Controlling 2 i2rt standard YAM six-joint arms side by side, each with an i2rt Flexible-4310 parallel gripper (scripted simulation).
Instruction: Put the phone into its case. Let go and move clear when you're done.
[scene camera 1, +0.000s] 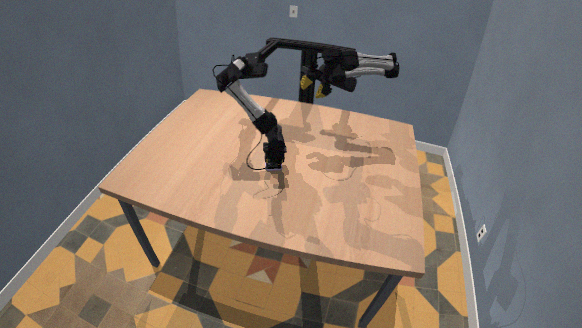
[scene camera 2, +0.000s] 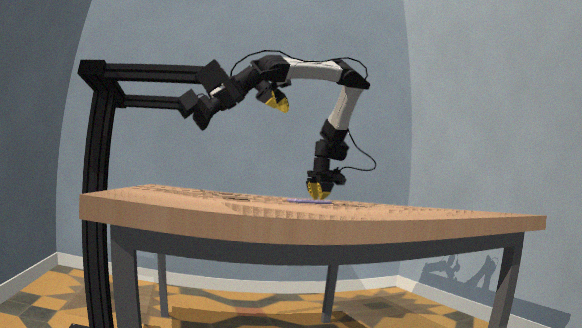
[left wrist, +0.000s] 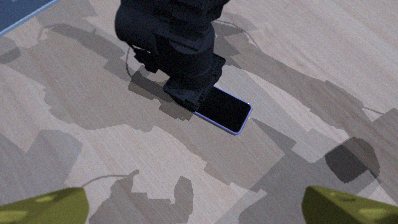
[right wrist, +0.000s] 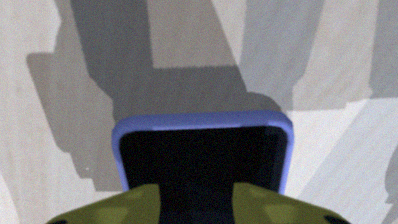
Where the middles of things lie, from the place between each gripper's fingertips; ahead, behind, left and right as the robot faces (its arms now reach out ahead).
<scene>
The black phone (right wrist: 195, 168) is 4 cm behind my right hand (scene camera 2: 318, 199), 1 cm to the right of it and 2 cm below it.
Now: the black phone 8 cm ahead of my left hand, 14 cm to the right of it and 33 cm below it.
</scene>
